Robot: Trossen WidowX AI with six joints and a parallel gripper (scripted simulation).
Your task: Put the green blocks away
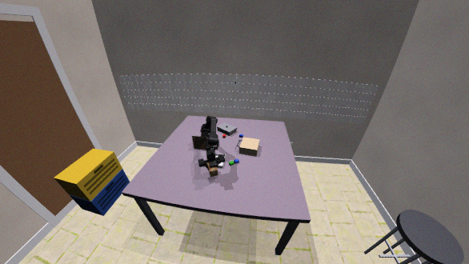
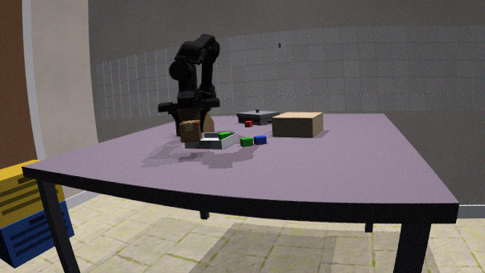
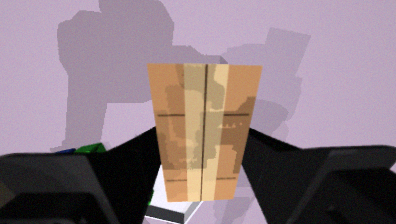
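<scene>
My hand is 16 cm to the right of the tray, 9 cm above it and 3 cm past it. The rest, counted from my hand: small brown box: 2 cm below; then red block: 55 cm to the left, 9 cm below, 8 cm behind; then flat lid: 67 cm to the left, 8 cm behind, 5 cm below.
</scene>
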